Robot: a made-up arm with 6 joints.
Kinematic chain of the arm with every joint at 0, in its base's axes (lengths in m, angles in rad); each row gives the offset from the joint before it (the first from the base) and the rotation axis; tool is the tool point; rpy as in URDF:
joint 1: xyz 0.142 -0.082 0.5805 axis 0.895 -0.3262 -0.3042
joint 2: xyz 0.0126 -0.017 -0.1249 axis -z
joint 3: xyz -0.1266 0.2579 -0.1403 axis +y
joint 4: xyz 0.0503 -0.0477 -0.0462 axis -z
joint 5: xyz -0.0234 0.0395 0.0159 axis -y
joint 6: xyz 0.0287 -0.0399 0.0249 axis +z
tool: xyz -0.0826 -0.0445 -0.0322 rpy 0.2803 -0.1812 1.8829
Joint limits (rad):
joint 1: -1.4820..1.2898
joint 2: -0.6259..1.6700
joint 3: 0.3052..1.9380
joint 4: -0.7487..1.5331
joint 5: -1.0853..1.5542
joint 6: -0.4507..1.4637
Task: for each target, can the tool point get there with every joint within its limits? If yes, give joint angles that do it. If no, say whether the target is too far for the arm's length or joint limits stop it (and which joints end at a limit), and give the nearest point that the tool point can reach.
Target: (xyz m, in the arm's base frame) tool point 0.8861 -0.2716 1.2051
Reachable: no: too far | nearest point 0.5475 0.0534 0.7003 | short by 0.689 m
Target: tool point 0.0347 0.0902 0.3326
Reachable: yes | joints 0.1730 -0.0174 1.0035 -0.2132 -0.5393 0.0726
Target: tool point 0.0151 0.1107 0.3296
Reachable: yes | joints 0.3939 -0.1287 1.7362 0.2013 -0.5266 0.9902
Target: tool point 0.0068 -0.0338 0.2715
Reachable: yes | joints -0.3252 0.3263 1.2754 0.2763 0.2702 0.9325
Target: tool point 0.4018 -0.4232 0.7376
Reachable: no: joint limits stop it (at a limit: joint 1, joint 2, joint 3, joint 4, joint 6) | nearest point 0.2859 -0.3797 0.4529 | short by 0.310 m
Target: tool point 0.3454 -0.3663 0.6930
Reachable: no: joint limits stop it (at a limit: joint 1, joint 2, joint 3, joint 4, joint 6) | nearest point 0.2797 -0.3648 0.4562 | short by 0.246 m
